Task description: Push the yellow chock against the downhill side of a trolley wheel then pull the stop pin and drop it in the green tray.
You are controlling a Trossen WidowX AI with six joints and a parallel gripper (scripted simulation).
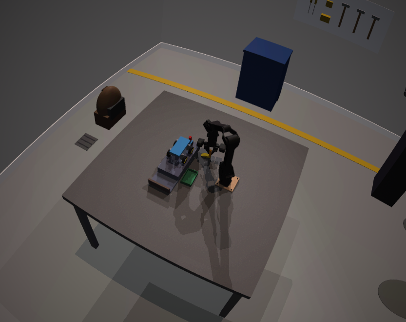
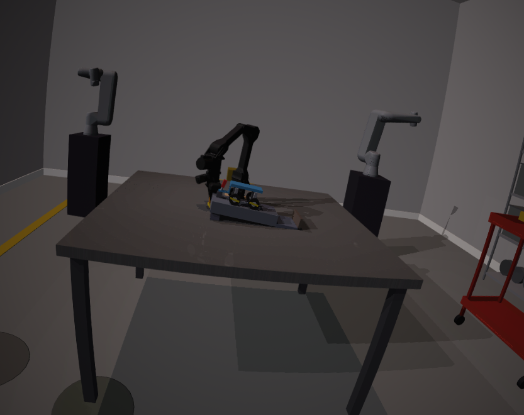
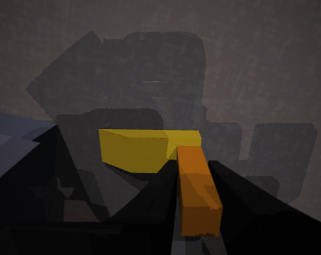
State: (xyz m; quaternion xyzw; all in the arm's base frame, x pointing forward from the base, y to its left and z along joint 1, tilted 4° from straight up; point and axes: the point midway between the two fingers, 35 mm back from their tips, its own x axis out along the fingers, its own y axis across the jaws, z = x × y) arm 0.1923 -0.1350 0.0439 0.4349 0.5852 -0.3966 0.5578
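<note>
Now: gripper tip 13 cm short of the red-headed stop pin, 10 cm below it and 6 cm to the right of it. Round my gripper tip: grey ramp 16 cm to the left, 14 cm ahead, 2 cm above; then blue trolley 16 cm to the left, 14 cm ahead, 8 cm above; then yellow chock 2 cm ahead, 1 cm to the left, 1 cm below.
</note>
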